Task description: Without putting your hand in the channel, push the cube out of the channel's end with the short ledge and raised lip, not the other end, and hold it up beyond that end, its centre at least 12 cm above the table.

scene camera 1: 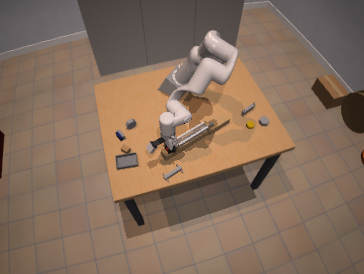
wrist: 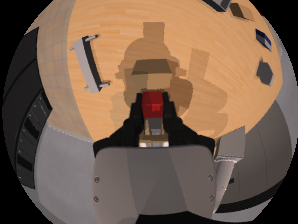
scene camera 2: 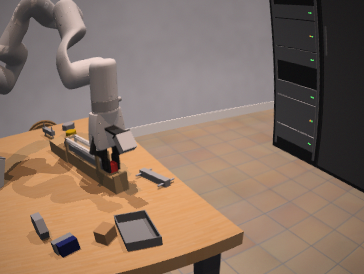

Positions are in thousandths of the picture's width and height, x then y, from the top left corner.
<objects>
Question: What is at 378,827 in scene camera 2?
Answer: A grey tray.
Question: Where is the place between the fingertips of my gripper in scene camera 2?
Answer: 309,619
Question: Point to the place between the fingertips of my gripper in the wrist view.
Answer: At 512,449
</objects>
